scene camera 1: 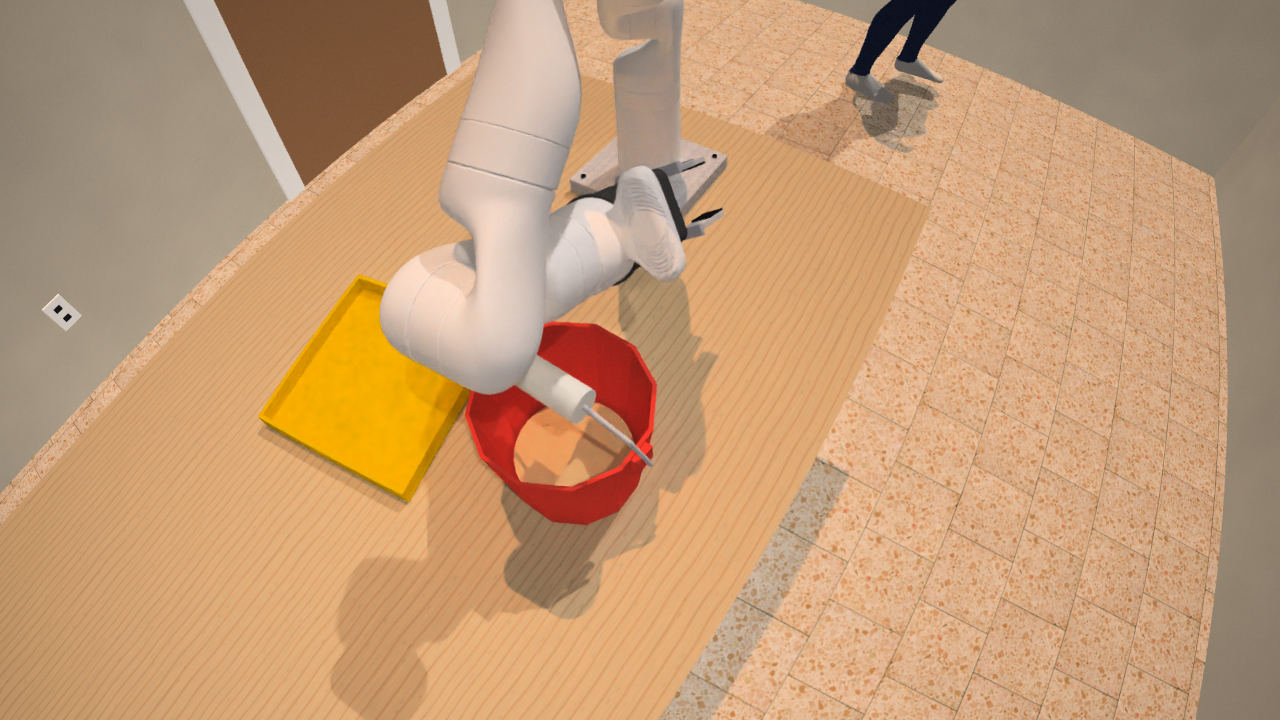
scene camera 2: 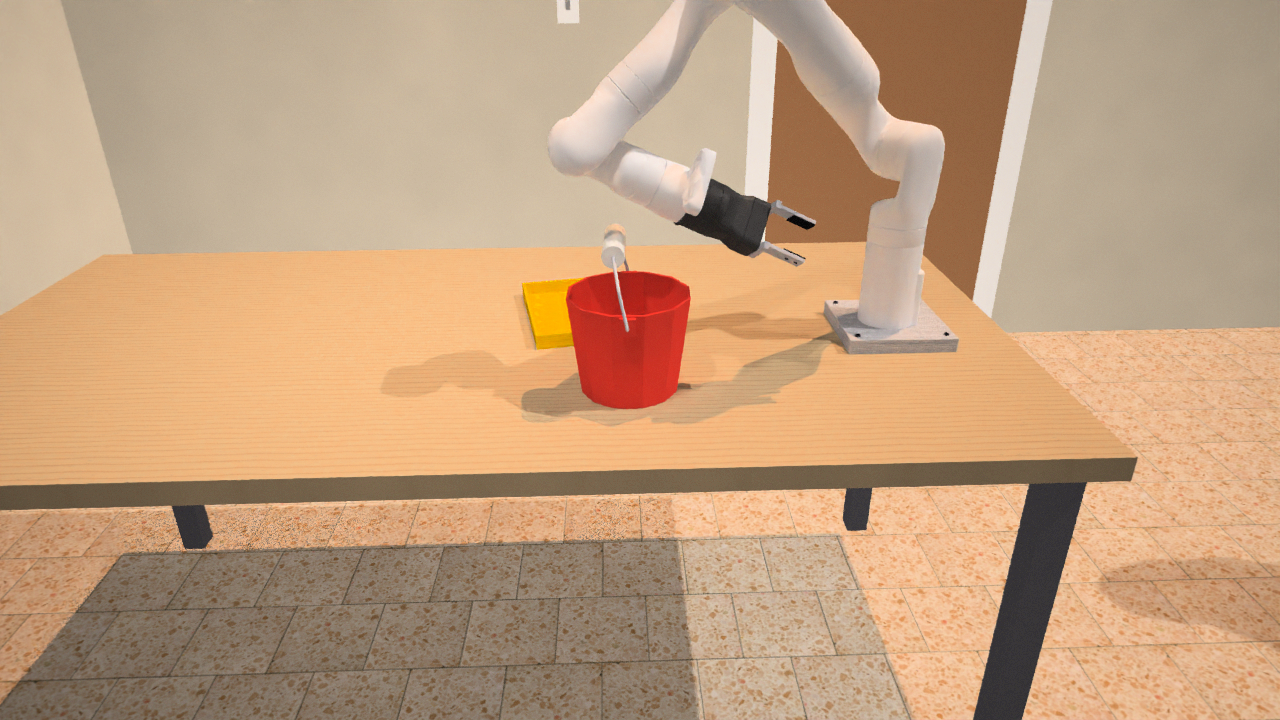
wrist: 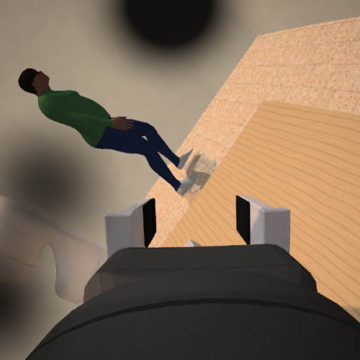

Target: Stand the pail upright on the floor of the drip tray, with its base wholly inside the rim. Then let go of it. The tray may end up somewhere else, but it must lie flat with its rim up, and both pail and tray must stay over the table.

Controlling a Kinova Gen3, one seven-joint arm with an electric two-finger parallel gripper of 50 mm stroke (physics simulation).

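Frame: origin at the arm's base, x back, y down, z right, level; metres.
Where they show: gripper, between the fingertips: [scene camera 1: 704, 188] [scene camera 2: 806, 243]; arm's base, origin of its link: [scene camera 2: 884, 318].
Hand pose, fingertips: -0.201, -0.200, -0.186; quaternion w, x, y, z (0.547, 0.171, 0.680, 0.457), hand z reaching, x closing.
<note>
Each offset is from my fingertips to the centre of the thing, as dx, dy, dz. Level surfaces: height alone.
The red pail {-0.251, +0.105, +0.018} [scene camera 1: 581, 503] [scene camera 2: 629, 358] stands upright on the table, beside the tray and not in it. Its wire handle is raised, with a pale cylindrical grip {-0.270, +0.001, +0.019} [scene camera 1: 572, 398] [scene camera 2: 613, 248] above the opening. The yellow drip tray {-0.290, +0.212, +0.306} [scene camera 1: 358, 411] [scene camera 2: 547, 315] lies flat with its rim up. The arm hides its far corner in scene camera 1, and the pail hides part of it in scene camera 2. My gripper [scene camera 1: 711, 189] [scene camera 2: 807, 241] [wrist: 195, 213] is open and empty, above the table between the pail and the arm's base, pointing toward the base. Pail and tray do not show in the wrist view.
The arm's base plate [scene camera 1: 709, 171] [scene camera 2: 899, 342] is bolted on the wooden table {dy +0.225} [scene camera 1: 805, 268] [scene camera 2: 268, 429] [wrist: 300, 175], on the side my fingers point to. The arm's elbow hangs above the tray and pail. A person [scene camera 1: 895, 40] [wrist: 127, 135] stands beyond the table's edge.
</note>
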